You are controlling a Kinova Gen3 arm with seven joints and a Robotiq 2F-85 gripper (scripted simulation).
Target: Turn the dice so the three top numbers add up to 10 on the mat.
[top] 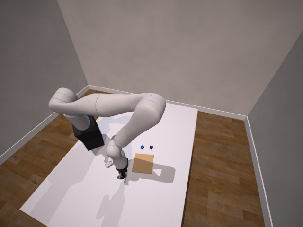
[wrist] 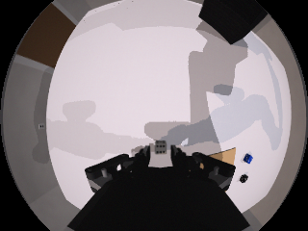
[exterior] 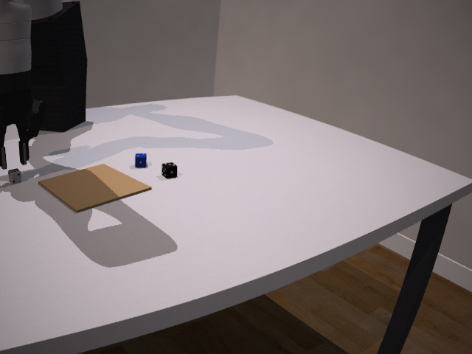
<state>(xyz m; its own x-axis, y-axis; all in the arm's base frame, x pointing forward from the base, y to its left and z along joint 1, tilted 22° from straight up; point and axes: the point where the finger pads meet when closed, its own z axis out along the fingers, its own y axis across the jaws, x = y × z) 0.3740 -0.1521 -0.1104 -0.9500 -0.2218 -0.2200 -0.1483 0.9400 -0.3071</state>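
The white die is 4 cm below my hand. Also, from my hand: blue die: 2 cm ahead, 24 cm to the left, 4 cm below; tan mat: 8 cm ahead, 12 cm to the left, 4 cm below; black die: 9 cm ahead, 26 cm to the left, 4 cm below.
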